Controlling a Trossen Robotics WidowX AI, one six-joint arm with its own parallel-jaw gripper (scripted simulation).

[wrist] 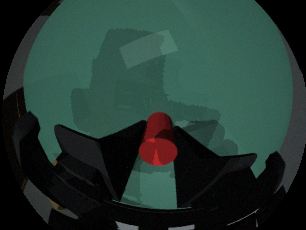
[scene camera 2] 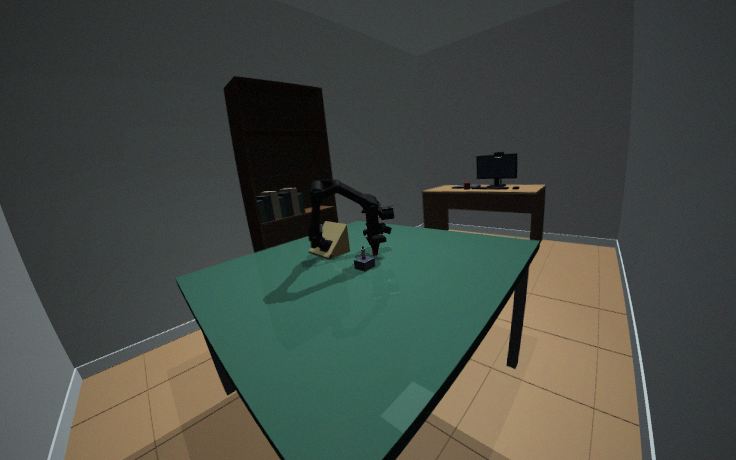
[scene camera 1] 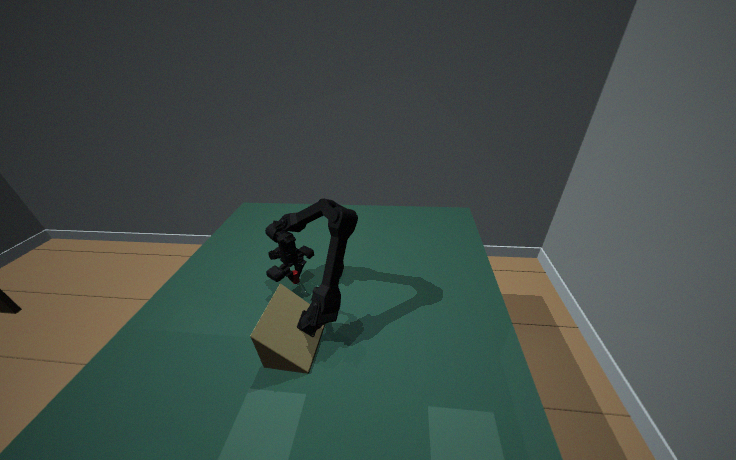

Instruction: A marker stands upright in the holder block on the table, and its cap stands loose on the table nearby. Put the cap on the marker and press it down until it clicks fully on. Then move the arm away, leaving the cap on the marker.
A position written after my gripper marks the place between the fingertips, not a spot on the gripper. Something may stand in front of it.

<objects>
My gripper [scene camera 1: 295, 279] holds a red cap [wrist: 158, 146].
</objects>
